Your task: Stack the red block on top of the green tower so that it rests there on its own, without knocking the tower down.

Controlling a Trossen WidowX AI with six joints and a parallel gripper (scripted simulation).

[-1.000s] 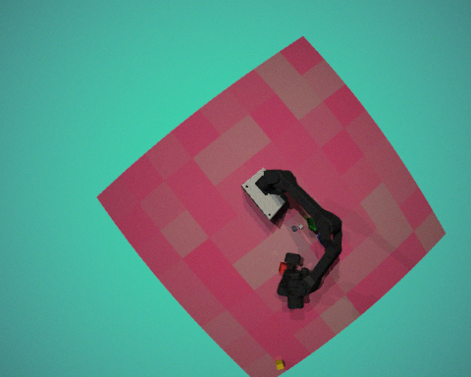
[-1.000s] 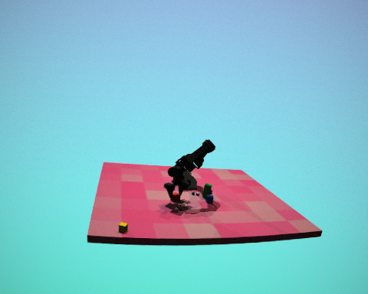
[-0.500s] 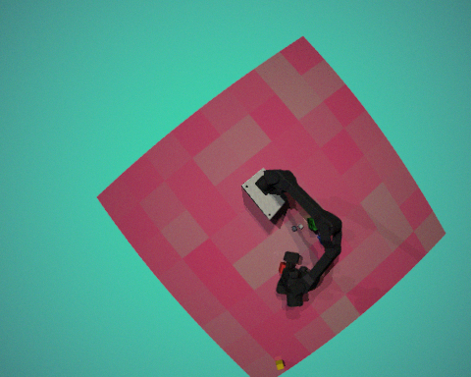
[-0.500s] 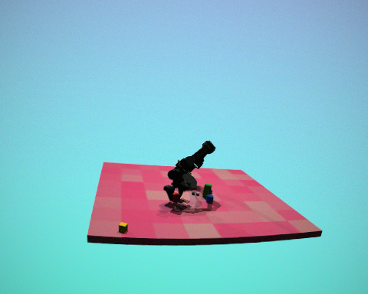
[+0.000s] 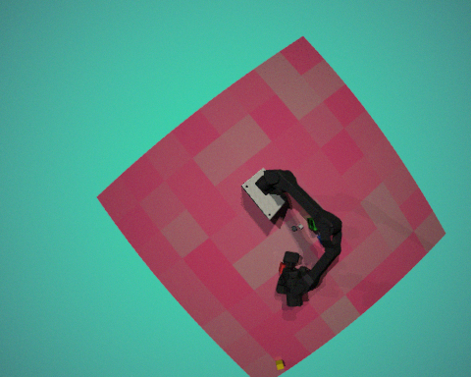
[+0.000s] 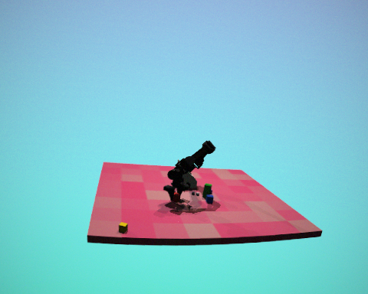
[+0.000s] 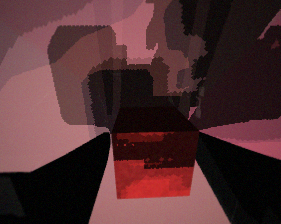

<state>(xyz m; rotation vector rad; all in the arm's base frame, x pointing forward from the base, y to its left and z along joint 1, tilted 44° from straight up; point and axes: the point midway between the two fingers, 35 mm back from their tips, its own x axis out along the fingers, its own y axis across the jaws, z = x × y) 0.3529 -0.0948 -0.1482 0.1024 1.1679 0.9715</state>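
My gripper tip is now 2 cm short of the blue block, 22 cm to the right of it and 1 cm below it. Round my gripper tip: yellow block (40 cm ahead, 36 cm to the right, 1 cm above); red block (1 cm above).
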